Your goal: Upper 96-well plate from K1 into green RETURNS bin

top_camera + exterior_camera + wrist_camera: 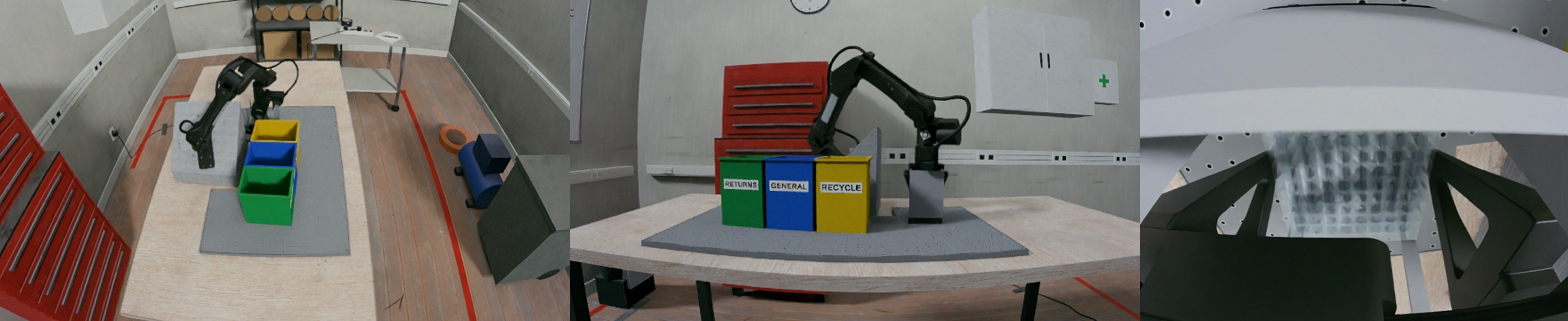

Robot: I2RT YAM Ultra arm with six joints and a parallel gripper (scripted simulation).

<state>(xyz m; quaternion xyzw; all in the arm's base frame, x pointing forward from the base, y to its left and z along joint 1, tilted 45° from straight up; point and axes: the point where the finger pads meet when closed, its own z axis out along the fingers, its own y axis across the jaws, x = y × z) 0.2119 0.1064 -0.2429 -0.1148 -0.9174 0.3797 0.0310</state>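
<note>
My hand is 6 cm short of the blue general bin, 36 cm to the left of it and 2 cm below it. From my hand the other things lie so: clear 96-well plate 1 cm below; yellow recycle bin 7 cm ahead, 23 cm to the right, 2 cm above; green returns bin 5 cm ahead, 49 cm to the right, 2 cm above.
</note>
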